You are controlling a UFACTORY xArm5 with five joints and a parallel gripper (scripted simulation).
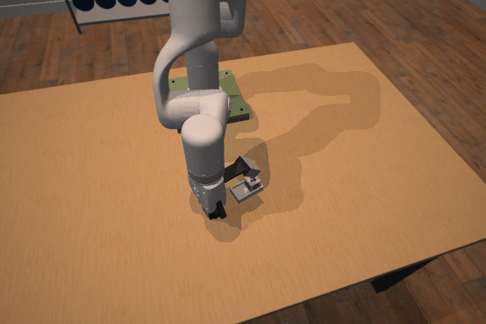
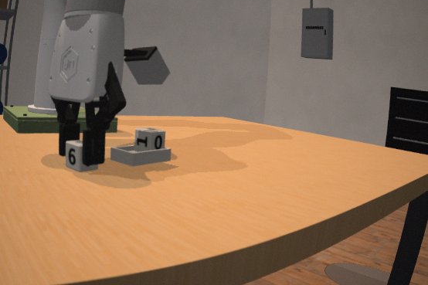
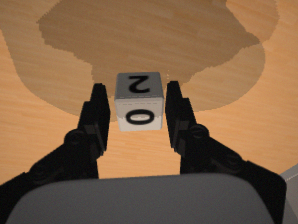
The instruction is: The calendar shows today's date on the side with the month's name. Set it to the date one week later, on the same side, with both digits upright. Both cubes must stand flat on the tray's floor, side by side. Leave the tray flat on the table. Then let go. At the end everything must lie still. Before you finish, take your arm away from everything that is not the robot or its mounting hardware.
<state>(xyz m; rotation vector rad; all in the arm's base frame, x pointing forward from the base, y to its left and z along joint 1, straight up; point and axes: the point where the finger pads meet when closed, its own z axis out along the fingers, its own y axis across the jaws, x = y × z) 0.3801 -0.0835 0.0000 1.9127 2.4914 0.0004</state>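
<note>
My hand is 1 cm above the digit cube. The rest, counted from my hand: tray: 3 cm behind, 11 cm to the left, 2 cm below.
</note>
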